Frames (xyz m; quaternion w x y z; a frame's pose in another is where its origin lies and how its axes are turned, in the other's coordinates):
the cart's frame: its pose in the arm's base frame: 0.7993 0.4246 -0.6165 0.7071 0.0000 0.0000 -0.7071
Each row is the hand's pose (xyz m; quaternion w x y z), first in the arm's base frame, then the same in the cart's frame.
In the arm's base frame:
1: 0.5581 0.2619 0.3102 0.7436 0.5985 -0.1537 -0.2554
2: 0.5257 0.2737 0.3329 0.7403 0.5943 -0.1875 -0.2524
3: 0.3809 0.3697 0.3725 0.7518 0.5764 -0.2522 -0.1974
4: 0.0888 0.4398 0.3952 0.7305 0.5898 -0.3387 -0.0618
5: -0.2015 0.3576 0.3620 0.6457 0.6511 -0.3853 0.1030
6: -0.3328 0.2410 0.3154 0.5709 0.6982 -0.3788 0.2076
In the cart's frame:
1: 0.1627 -0.2412 0.9267 0.7064 0.5319 0.3145 0.3452
2: 0.1509 -0.2736 0.9494 0.7019 0.5528 0.2876 0.3450
3: 0.0549 -0.4184 0.9890 0.6712 0.5859 0.2292 0.3920
4: -0.0152 -0.7105 1.0117 0.5602 0.6565 0.1776 0.4728
5: 0.0670 -1.0008 0.9785 0.3838 0.7329 0.1880 0.5294
6: 0.1836 -1.1321 0.9319 0.2569 0.7616 0.2259 0.5505

